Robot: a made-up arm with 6 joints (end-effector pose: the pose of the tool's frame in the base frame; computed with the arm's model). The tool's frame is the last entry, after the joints.
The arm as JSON. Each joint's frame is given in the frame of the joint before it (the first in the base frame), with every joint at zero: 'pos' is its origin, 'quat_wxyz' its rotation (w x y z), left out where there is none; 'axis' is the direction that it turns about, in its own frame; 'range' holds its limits. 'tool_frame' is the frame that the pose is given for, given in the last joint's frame.
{
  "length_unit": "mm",
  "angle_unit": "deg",
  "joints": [
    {
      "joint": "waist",
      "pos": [
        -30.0,
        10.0,
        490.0
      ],
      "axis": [
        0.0,
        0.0,
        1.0
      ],
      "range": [
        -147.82,
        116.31
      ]
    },
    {
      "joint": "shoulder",
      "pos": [
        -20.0,
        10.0,
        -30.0
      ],
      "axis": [
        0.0,
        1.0,
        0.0
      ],
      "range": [
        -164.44,
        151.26
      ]
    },
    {
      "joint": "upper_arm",
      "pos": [
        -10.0,
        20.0,
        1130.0
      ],
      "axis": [
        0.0,
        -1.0,
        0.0
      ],
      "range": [
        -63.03,
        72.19
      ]
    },
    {
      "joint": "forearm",
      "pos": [
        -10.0,
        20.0,
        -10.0
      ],
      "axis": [
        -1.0,
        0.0,
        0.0
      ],
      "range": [
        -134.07,
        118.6
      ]
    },
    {
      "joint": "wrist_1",
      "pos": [
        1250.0,
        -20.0,
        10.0
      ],
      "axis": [
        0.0,
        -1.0,
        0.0
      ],
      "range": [
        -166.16,
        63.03
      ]
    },
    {
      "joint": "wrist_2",
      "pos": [
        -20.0,
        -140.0,
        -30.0
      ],
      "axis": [
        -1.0,
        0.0,
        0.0
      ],
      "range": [
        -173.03,
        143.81
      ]
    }
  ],
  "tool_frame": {
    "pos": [
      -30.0,
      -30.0,
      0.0
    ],
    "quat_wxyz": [
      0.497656,
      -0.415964,
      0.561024,
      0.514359
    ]
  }
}
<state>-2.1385 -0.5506 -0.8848 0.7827 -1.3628 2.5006</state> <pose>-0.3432 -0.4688 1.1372 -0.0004 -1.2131 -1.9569</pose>
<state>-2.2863 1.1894 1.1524 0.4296 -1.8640 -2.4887</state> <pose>-1.5304 -1.6494 0.9571 1.3630 -1.1352 -1.6068</pose>
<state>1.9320 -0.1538 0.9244 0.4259 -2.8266 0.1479</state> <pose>-0.0412 0.3286 2.7564 1.2334 -1.5110 -0.7552</pose>
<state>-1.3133 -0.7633 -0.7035 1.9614 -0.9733 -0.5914</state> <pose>0.1989 -0.2955 1.4909 1.0682 2.5090 -0.8169</pose>
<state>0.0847 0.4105 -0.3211 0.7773 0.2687 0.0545</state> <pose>1.3560 0.0204 0.7743 -1.7410 2.0688 1.3312</pose>
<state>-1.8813 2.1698 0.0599 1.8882 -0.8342 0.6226</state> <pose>-0.0258 -0.4490 -1.2748 0.2188 -1.0629 -1.8399</pose>
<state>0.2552 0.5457 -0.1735 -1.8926 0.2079 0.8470</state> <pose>1.2356 0.4582 0.5113 0.2656 1.2398 1.7336</pose>
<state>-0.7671 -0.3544 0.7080 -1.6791 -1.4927 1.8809</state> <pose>0.2087 -0.2105 2.5138 -2.5667 1.1963 0.2114</pose>
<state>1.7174 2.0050 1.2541 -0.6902 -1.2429 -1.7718</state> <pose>-0.2022 1.8136 -0.8605 -1.1623 -2.4528 -1.2253</pose>
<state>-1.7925 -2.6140 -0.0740 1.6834 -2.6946 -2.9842</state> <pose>0.4659 1.6317 0.1047 -1.1280 -2.6508 -0.7666</pose>
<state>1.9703 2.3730 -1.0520 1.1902 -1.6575 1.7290</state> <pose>0.1069 -0.4374 -0.1477 -1.8528 1.0153 1.0202</pose>
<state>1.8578 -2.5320 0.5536 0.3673 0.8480 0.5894</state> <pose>0.6309 -1.7499 -0.4266 0.7684 -0.5965 -0.0788</pose>
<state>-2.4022 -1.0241 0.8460 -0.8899 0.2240 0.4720</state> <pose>0.8085 0.8482 2.2296 -1.2513 1.2509 -1.7060</pose>
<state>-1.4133 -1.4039 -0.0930 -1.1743 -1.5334 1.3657</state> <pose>-0.2056 0.6732 1.7978 -1.4589 2.3067 0.3742</pose>
